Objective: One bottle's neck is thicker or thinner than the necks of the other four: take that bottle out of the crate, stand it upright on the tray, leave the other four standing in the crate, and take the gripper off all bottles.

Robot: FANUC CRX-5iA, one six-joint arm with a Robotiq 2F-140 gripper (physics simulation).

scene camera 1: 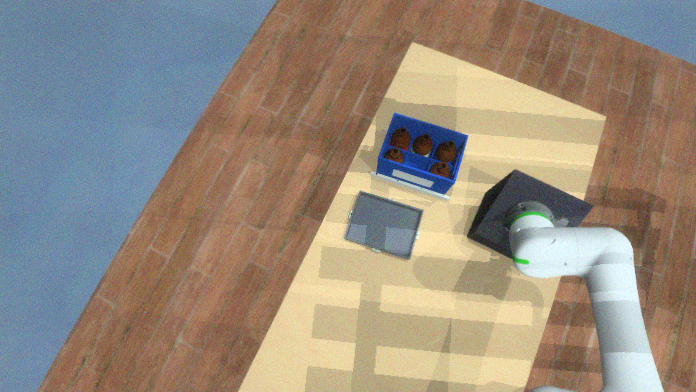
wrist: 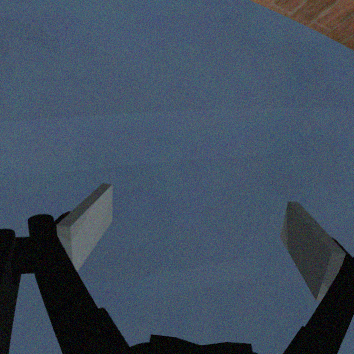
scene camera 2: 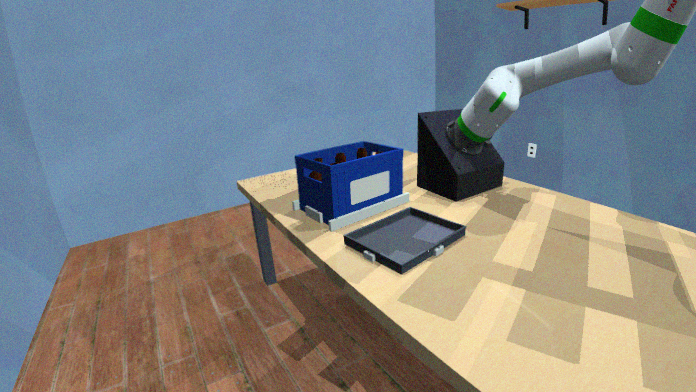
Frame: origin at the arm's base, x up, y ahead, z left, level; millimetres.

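Seen in the pictures: gripper, fingertip midpoint: (wrist: 197, 211); arm's base at its link origin: (scene camera 1: 528, 220) (scene camera 2: 462, 139).
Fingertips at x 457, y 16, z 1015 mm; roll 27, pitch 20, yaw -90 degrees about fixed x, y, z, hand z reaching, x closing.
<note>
Offsets run from my fingertips to a thing's top centre. "pt": to the spot under its first point.
The blue crate {dx -458, dy +393, dz -1121 mm} (scene camera 1: 442, 186) (scene camera 2: 340, 195) stands on the table with five brown bottles upright in it. Three are in the back row: the left bottle {dx -470, dy +483, dz -1155 mm} (scene camera 1: 400, 139), the middle bottle {dx -470, dy +399, dz -1165 mm} (scene camera 1: 423, 145) and the right bottle {dx -470, dy +309, dz -1176 mm} (scene camera 1: 446, 152). The front row has a left bottle {dx -470, dy +477, dz -1070 mm} (scene camera 1: 394, 156) and a right bottle {dx -470, dy +304, dz -1088 mm} (scene camera 1: 440, 171); its middle compartment is empty. I cannot tell which neck differs. The crate walls hide most of the bottles in scene camera 2. The dark tray {pt dx -628, dy +439, dz -852 mm} (scene camera 1: 378, 220) (scene camera 2: 395, 239) lies empty beside the crate. My gripper (wrist: 197, 211) is open and empty, away from crate and tray, outside both scene views.
A black angled pedestal (scene camera 1: 545, 192) (scene camera 2: 437, 165) carries the arm (scene camera 1: 565, 252) (scene camera 2: 565, 62), right of the crate. Light strips {pt dx -605, dy +379, dz -1018 mm} (scene camera 1: 410, 186) (scene camera 2: 370, 212) run along the crate's foot. Small light clips sit at the tray's sides. A wooden shelf (scene camera 2: 560, 4) is on the wall.
</note>
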